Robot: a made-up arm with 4 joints.
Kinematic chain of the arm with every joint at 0, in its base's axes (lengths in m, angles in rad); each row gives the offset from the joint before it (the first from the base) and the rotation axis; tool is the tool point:
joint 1: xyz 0 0 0.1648 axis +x
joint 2: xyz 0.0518 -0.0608 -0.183 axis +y
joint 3: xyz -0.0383 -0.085 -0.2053 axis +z
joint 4: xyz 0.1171 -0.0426 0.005 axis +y
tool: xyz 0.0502 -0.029 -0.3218
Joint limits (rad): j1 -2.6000..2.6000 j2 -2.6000..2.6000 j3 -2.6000..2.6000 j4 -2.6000..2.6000
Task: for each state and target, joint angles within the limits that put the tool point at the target. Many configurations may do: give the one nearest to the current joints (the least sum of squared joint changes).
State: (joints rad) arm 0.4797 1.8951 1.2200 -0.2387
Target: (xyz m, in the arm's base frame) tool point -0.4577 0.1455 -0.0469
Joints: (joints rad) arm 0.3957 1.7027 1.1288 -0.2772
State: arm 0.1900 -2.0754 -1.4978 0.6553
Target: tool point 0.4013 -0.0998 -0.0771
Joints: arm -0.4508 -1.7898 -1.3267 1.3354
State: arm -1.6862 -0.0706 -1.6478 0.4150
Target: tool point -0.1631 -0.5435 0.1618
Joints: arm -1.5513 0.2900 -1.6223 1.0386
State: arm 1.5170 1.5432 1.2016 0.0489
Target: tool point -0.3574 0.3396 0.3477
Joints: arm 1.5671 1.4517 1.3581 -0.6554
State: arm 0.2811 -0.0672 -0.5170 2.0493
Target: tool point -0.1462 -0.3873 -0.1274
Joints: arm -0.4896 -0.2275 -0.0618 1.7089
